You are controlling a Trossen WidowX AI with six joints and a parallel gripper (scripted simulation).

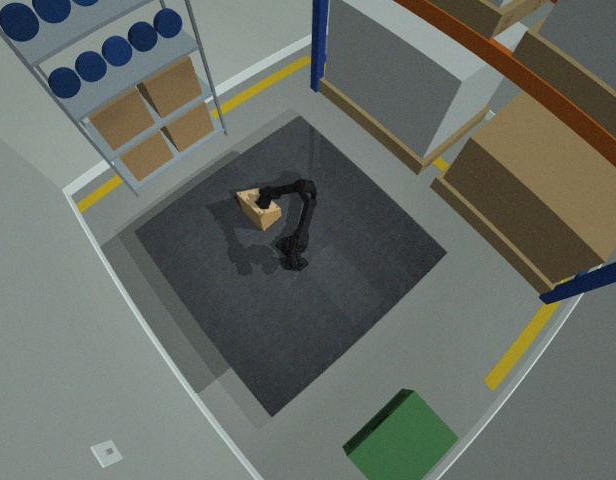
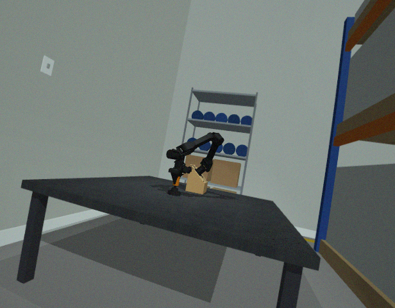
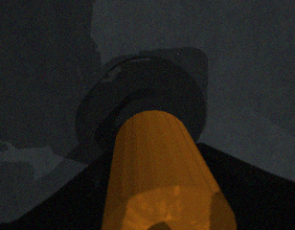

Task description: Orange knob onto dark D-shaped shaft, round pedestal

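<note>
My gripper tip is 2 cm below the orange knob. From my gripper tip the other things lie so: dark round pedestal (4 cm below).
</note>
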